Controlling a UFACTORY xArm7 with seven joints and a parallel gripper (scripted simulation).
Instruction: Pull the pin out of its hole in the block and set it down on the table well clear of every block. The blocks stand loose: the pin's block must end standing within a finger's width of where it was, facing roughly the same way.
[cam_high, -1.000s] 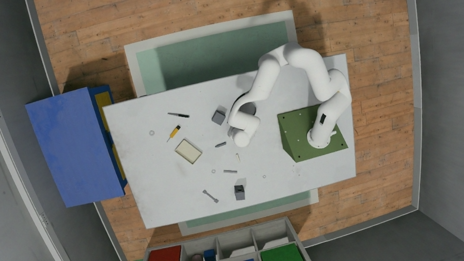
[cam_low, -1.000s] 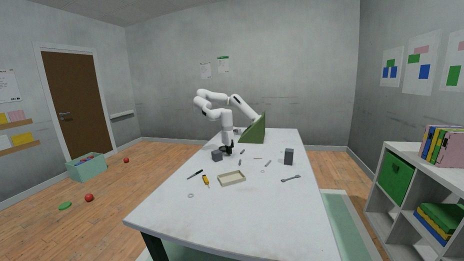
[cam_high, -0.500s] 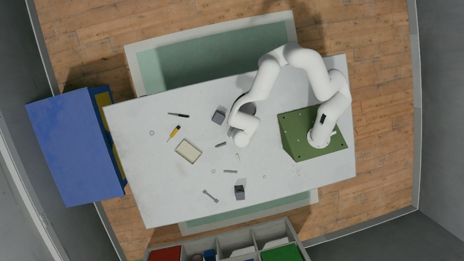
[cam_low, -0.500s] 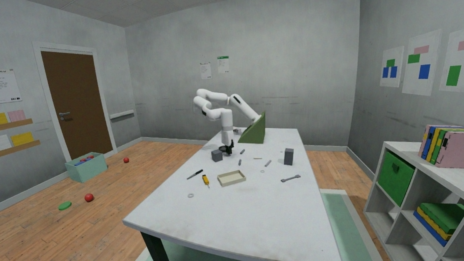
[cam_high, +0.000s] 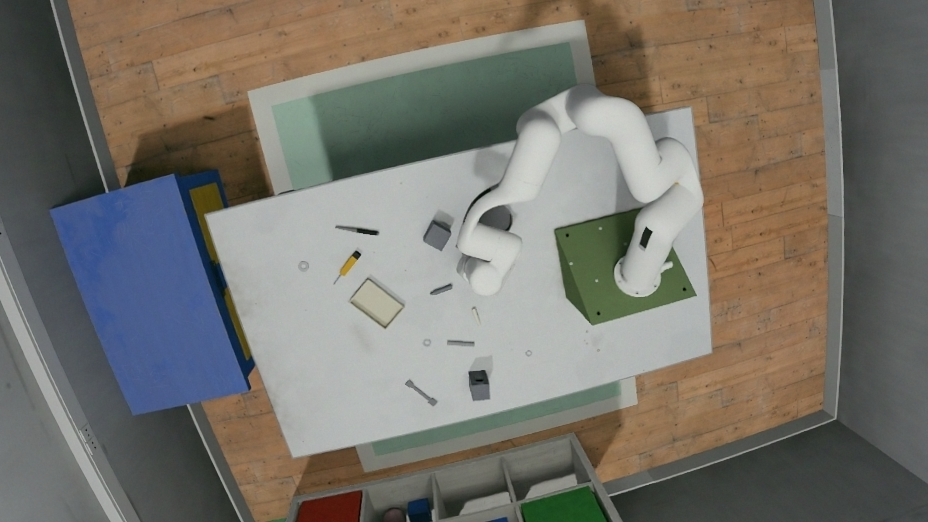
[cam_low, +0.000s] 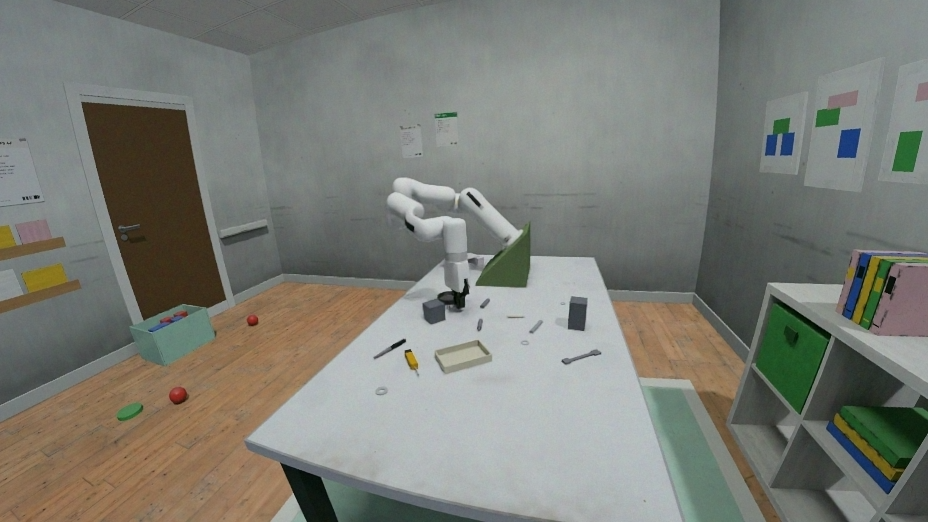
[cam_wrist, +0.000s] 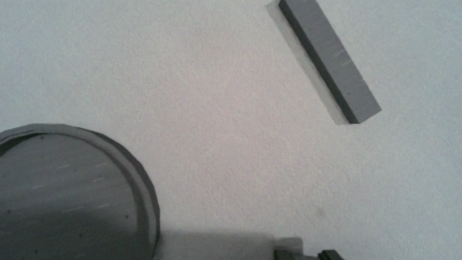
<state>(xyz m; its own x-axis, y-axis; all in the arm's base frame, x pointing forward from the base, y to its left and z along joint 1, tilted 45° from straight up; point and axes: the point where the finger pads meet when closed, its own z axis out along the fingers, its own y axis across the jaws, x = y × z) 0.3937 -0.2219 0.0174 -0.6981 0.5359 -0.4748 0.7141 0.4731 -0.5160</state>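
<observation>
The grey bar is 8 cm to the left of my hand, 6 cm behind it and 3 cm below it. The rest, counted from my hand: cream peg (21 cm to the left, 4 cm ahead, 3 cm below); light grey pin (1 cm to the right, 1 cm below, 1 cm ahead); round dish (10 cm behind, 6 cm to the right, 3 cm below).
</observation>
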